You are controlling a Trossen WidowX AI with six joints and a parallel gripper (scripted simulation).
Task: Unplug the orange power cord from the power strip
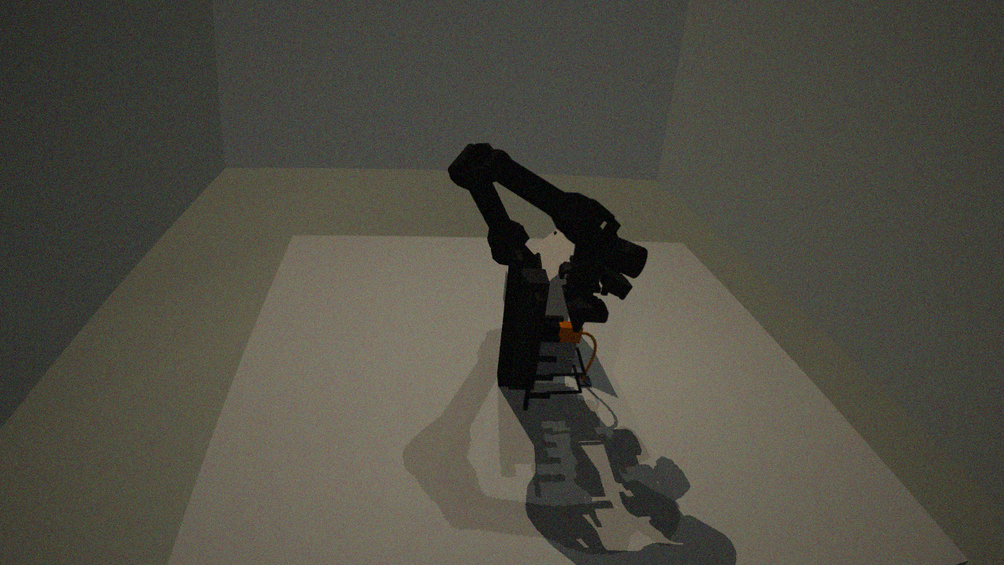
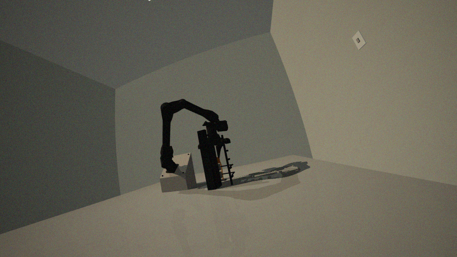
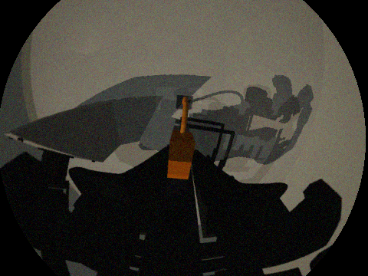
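My gripper tip is now 3 cm to the left of the orange plug.
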